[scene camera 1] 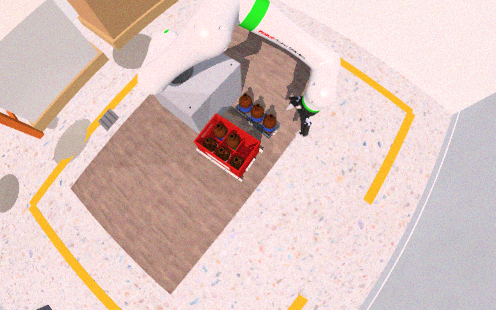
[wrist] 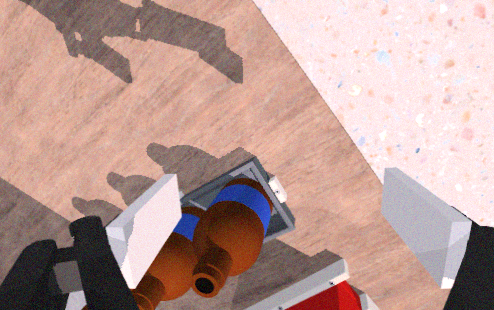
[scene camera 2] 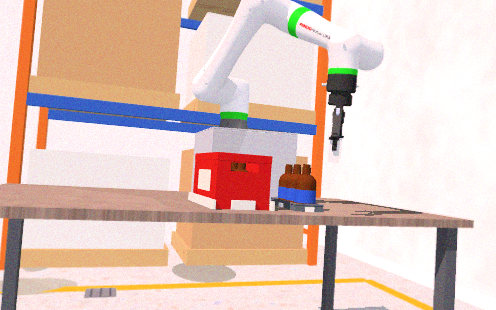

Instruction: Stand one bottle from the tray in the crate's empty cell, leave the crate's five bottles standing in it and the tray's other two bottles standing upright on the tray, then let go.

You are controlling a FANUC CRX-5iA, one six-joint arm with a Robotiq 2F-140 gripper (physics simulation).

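Places are measured from the arm's base along level axes (x left, y ahead, z down), in centimetres.
Where they show: gripper, between the fingertips: [scene camera 1: 293,121] [wrist: 278,193] [scene camera 2: 334,160].
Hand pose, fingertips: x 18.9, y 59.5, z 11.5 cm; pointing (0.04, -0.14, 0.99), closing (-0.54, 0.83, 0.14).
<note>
Things, the pixels of their top centre, and the offset from my fingertips. Level surfaces: height alone.
- red crate, centre of its top: [scene camera 2: 231,154] [scene camera 1: 226,141] dz +0.2, dx -29.7, dy -19.0 cm
- dark grey tray, centre of its top: [wrist: 188,237] [scene camera 2: 295,200] [scene camera 1: 256,116] dz +15.1, dx -4.0, dy -20.0 cm
- end bottle, centre of its top: [wrist: 204,285] [scene camera 2: 306,164] [scene camera 1: 271,116] dz +1.7, dx -4.4, dy -10.9 cm
- middle bottle, centre of its top: [scene camera 2: 297,164] [scene camera 1: 257,105] dz +1.7, dx -4.0, dy -19.9 cm
- far bottle, centre of its top: [scene camera 2: 289,164] [scene camera 1: 245,95] dz +1.7, dx -3.3, dy -29.1 cm
- wooden table, height of its surface: dz +17.7 cm
The red crate [scene camera 1: 206,131] [scene camera 2: 245,187] [wrist: 330,300] stands on the table with five brown bottles upright in it. Its empty cell [scene camera 1: 249,145] is at the right end of the row facing the tray. The dark grey tray [scene camera 1: 272,133] [scene camera 2: 305,206] [wrist: 291,220] stands beside the crate with three upright blue-banded bottles: an end bottle [scene camera 1: 270,121] [wrist: 240,230] near the table edge, a middle bottle [scene camera 1: 257,112] [wrist: 172,265] and a far bottle [scene camera 1: 245,101]. In the wrist view the left finger partly hides them. My gripper [scene camera 1: 297,119] [scene camera 2: 335,151] [wrist: 278,193] is wide open and empty, above bottle height and off the tray's edge-side end.
The grey robot pedestal [scene camera 1: 205,85] [scene camera 2: 280,145] stands behind the crate and tray. The wooden table [scene camera 1: 165,200] [scene camera 2: 100,200] [wrist: 300,125] has its edge near the gripper. Shelving [scene camera 2: 22,100] with large boxes stands behind the robot.
</note>
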